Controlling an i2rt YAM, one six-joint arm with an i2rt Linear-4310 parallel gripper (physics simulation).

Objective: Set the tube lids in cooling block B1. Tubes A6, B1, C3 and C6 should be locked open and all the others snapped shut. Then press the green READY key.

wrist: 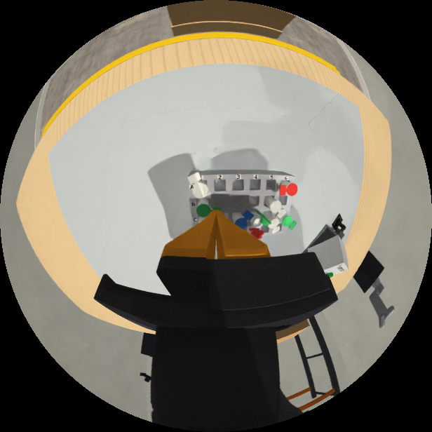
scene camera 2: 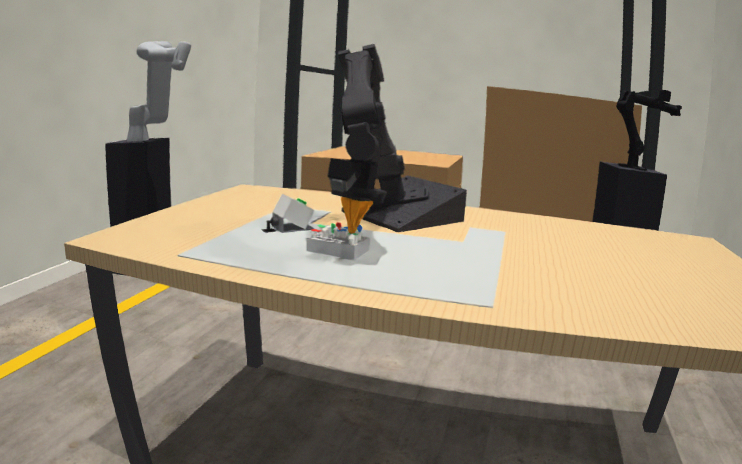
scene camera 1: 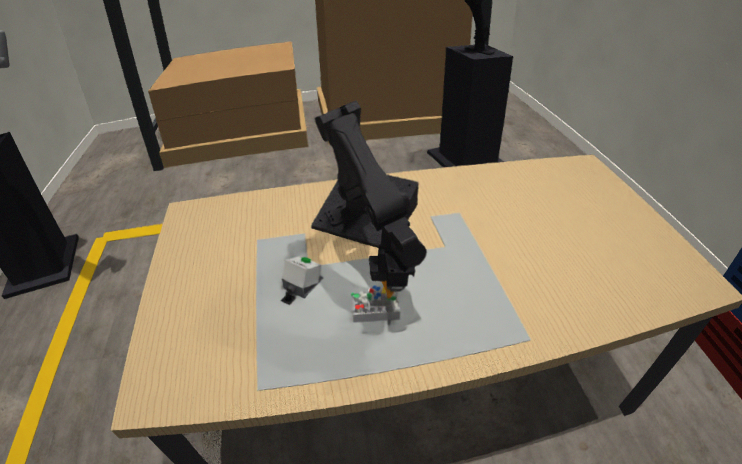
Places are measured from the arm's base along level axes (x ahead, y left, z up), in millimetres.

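Pixels of known places: gripper, between the fingertips: (scene camera 2: pixel 351 233) (scene camera 1: pixel 388 297); arm's base, origin of its link: (scene camera 2: pixel 394 200) (scene camera 1: pixel 358 206).
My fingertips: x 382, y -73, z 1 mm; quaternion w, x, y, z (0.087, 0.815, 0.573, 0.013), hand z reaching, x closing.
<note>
Ahead of a thing's pixels: the offset from my fingertips to its top centre. "spot": to the spot under its first point. Level surfaces: height alone.
Cooling block B1 @[dz -14, dx -12, dy -30 mm] (scene camera 1: pixel 376 316) (scene camera 2: pixel 336 249) (wrist: pixel 229 176) is a grey, holed block on the mat. My gripper (scene camera 1: pixel 390 296) (scene camera 2: pixel 354 232) (wrist: pixel 215 215) is shut, its orange fingertips low at the block's column 1 end, beside the dark green tube B1 (wrist: pixel 203 210). Whether they touch its lid is unclear. The red tube A6 (wrist: pixel 292 189) shows a round part and a square part side by side. A white tube (wrist: pixel 200 189) stands at A1. Blue, red, white and green parts crowd the far columns; my fingers hide part of row C. The green READY key (scene camera 1: pixel 305 259) (scene camera 2: pixel 301 201) (wrist: pixel 329 275) tops a grey box.
The grey key box @[spot: dz +27, dx -143, dy -178 mm] (scene camera 1: pixel 300 272) (scene camera 2: pixel 293 212) (wrist: pixel 329 252) stands tilted on the grey mat @[dz -44 mm] (scene camera 1: pixel 328 355) (scene camera 2: pixel 426 268) (wrist: pixel 165 115), to the block's left in scene camera 1. The wooden table @[dz -48 mm] (scene camera 1: pixel 547 229) (scene camera 2: pixel 574 273) extends around the mat. My arm's dark base is behind the block.
</note>
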